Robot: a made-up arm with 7 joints.
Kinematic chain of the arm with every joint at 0, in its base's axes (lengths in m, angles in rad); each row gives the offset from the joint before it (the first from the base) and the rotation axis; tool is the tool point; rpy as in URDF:
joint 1: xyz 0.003 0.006 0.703 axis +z
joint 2: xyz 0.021 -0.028 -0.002 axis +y
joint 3: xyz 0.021 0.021 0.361 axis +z
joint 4: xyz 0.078 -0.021 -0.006 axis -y
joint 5: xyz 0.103 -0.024 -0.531 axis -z
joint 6: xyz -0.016 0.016 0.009 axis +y
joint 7: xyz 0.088 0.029 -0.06 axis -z
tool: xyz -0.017 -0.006 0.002 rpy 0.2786 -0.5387 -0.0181
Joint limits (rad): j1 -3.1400..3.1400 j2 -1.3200..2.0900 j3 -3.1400..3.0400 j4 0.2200..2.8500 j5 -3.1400..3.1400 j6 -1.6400..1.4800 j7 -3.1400..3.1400
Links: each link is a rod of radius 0.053 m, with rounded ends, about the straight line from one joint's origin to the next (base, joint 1, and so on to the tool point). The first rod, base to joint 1, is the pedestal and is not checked.
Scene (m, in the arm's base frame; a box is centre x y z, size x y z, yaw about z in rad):
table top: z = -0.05
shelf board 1: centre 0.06 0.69 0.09 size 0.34 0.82 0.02 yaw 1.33
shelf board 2: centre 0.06 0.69 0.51 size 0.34 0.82 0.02 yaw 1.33
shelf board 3: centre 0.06 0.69 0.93 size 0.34 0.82 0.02 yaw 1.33
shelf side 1: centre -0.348 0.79 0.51 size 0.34 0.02 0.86 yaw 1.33
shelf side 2: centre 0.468 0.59 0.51 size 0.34 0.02 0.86 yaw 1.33
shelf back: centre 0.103 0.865 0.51 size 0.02 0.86 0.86 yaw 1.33
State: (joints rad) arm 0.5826 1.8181 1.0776 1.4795 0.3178 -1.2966 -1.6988
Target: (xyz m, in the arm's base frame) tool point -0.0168 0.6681 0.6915
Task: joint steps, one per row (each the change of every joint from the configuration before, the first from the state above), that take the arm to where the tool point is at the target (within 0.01 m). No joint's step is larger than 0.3 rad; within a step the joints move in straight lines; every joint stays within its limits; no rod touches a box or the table.
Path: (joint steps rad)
1: 0.1797 -0.1710 -0.0293 -0.2519 0.1393 -0.0392 0.1776
2: 0.1798 -0.1710 -0.0293 -0.2519 0.1394 -0.0393 0.1776
3: 0.1797 -0.1709 -0.0292 -0.2519 0.1393 -0.0392 0.1776
4: 0.1798 -0.1710 -0.0293 -0.2519 0.1393 -0.0392 0.1776
5: 0.1797 -0.1710 -0.0293 -0.2519 0.1393 -0.0393 0.1776
6: -0.2697 0.1294 0.1774 0.0752 -0.2064 -0.0368 -0.2304
7: -0.2697 0.1295 0.1775 0.0753 -0.2064 -0.0368 -0.2303
8: -0.2696 0.1294 0.1774 0.0752 -0.2065 -0.0368 -0.2304
9: -0.2697 0.1295 0.1775 0.0752 -0.2064 -0.0368 -0.2303
10: 0.0837 0.0022 -0.0162 0.2358 0.0192 0.0761 0.0074
11: 0.0836 0.0022 -0.0162 0.2357 0.0192 0.0761 0.0075
12: 0.0837 0.0021 -0.0162 0.2358 0.0191 0.0761 0.0075

